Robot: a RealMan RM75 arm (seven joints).
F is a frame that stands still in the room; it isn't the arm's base.
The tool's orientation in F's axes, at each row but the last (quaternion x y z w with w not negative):
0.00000 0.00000 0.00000 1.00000
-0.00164 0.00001 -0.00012 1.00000
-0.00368 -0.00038 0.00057 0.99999
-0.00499 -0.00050 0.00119 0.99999
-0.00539 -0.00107 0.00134 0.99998
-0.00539 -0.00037 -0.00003 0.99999
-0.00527 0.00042 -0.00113 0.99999
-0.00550 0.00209 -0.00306 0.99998
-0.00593 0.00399 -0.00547 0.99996
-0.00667 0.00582 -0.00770 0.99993
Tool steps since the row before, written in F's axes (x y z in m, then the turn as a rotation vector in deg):
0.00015 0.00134 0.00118 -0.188 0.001 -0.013
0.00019 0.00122 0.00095 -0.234 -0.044 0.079
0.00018 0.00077 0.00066 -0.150 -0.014 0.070
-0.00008 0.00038 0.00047 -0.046 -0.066 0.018
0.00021 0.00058 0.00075 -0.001 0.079 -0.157
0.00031 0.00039 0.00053 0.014 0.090 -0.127
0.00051 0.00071 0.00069 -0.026 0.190 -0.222
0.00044 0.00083 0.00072 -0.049 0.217 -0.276
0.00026 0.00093 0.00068 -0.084 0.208 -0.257
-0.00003 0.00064 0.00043 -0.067 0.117 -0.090
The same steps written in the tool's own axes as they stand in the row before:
0.00015 0.00134 0.00118 -0.188 0.001 -0.013
0.00019 0.00122 0.00095 -0.234 -0.044 0.079
0.00018 0.00076 0.00067 -0.150 -0.014 0.070
-0.00008 0.00038 0.00047 -0.046 -0.066 0.017
0.00021 0.00057 0.00076 -0.001 0.081 -0.156
0.00031 0.00038 0.00053 0.014 0.091 -0.126
0.00051 0.00070 0.00070 -0.026 0.192 -0.220
0.00043 0.00082 0.00073 -0.049 0.220 -0.274
0.00024 0.00092 0.00069 -0.084 0.210 -0.255
-0.00004 0.00063 0.00044 -0.068 0.117 -0.089

